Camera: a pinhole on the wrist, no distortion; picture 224 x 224 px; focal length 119.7 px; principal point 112.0 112.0 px. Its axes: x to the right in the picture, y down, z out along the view. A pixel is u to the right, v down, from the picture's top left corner.
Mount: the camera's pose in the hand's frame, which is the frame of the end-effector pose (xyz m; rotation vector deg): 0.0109 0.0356 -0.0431 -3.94 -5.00 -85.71
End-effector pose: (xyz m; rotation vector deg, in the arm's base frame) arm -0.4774 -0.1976 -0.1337 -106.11 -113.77 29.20
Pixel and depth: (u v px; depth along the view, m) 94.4 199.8 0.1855
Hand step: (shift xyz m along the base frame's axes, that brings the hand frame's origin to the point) -0.0008 0.1465 -0.1628
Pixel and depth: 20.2 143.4 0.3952
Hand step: 0.1632 0.1093 -0.4675
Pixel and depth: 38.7 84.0 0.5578
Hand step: 0.1313 -0.1277 -0.6274
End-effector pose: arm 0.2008 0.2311 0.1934 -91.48 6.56 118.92
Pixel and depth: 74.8 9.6 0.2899
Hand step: -0.2228 -0.1162 0.2671
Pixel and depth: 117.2 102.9 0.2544
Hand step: -0.2050 0.0316 0.0631
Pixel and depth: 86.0 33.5 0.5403
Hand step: -0.4387 -0.1026 0.4343
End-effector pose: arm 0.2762 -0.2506 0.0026 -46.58 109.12 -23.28
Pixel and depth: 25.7 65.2 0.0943
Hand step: 0.0083 0.1042 -0.0637
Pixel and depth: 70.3 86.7 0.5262
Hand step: 0.3494 0.3034 -0.2859
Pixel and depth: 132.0 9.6 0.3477
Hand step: 0.3578 0.2123 0.0554
